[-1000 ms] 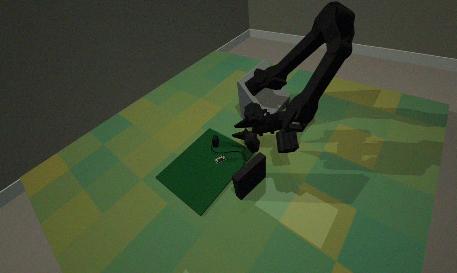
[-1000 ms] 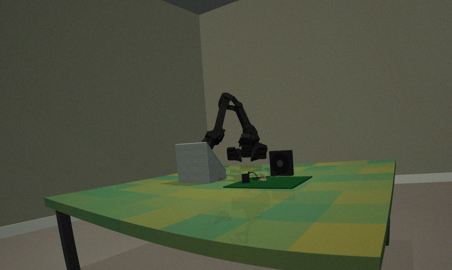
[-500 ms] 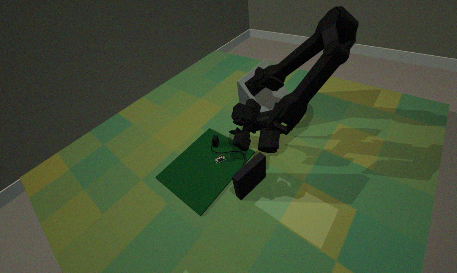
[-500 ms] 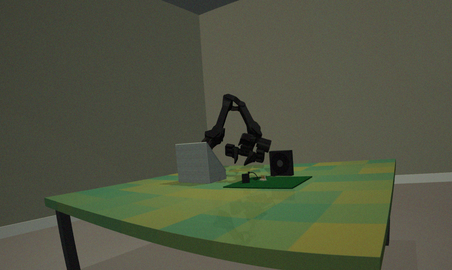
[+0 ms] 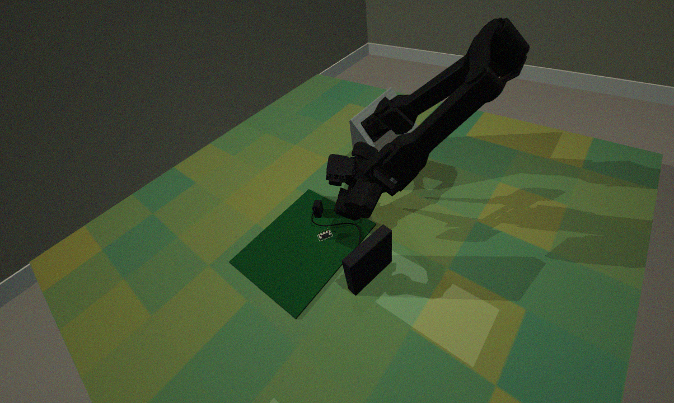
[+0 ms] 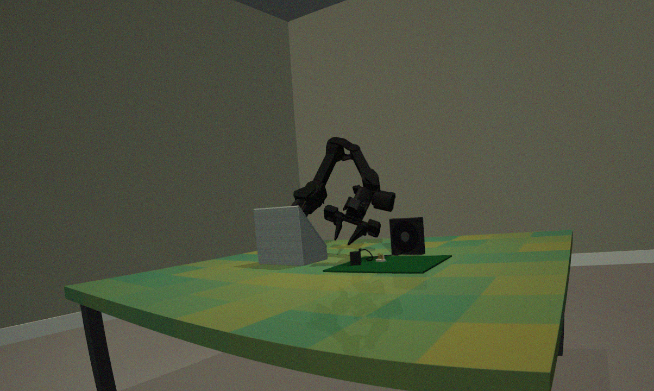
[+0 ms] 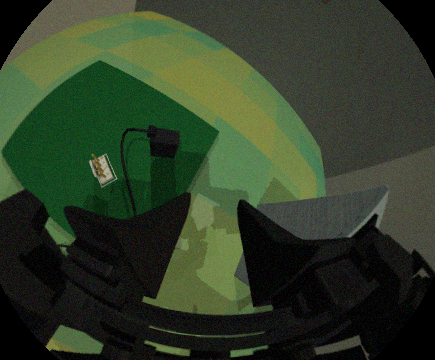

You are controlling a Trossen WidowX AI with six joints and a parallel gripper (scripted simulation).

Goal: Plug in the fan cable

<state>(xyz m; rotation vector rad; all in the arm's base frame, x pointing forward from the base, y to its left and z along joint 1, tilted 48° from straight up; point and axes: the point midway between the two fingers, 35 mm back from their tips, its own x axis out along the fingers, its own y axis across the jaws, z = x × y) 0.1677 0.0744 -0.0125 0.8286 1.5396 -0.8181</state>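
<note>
Right now the black plug is 7 cm ahead of my gripper tip, 4 cm to the right of it and 4 cm below it. The rest, counted from my gripper tip: black fan: 17 cm to the left, 14 cm ahead, 1 cm below; dark green board: 17 cm ahead, 8 cm below, 1 cm to the right.
</note>
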